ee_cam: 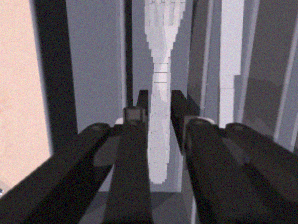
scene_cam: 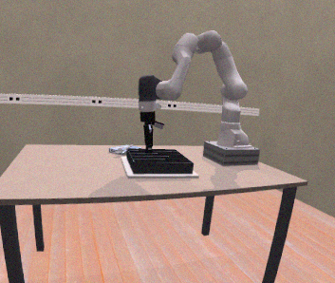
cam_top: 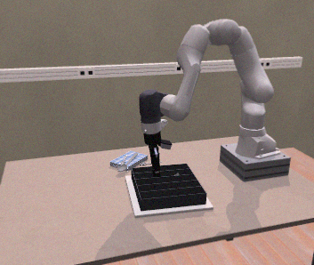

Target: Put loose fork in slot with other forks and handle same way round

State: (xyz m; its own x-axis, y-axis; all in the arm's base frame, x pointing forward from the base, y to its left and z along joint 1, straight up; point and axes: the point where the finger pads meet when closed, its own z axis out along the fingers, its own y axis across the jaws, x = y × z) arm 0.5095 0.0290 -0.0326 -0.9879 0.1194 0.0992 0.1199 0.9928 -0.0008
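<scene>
Right now my hand is 20 mm past the black cutlery tray, 60 mm to the right of it and 20 mm above it.
</scene>
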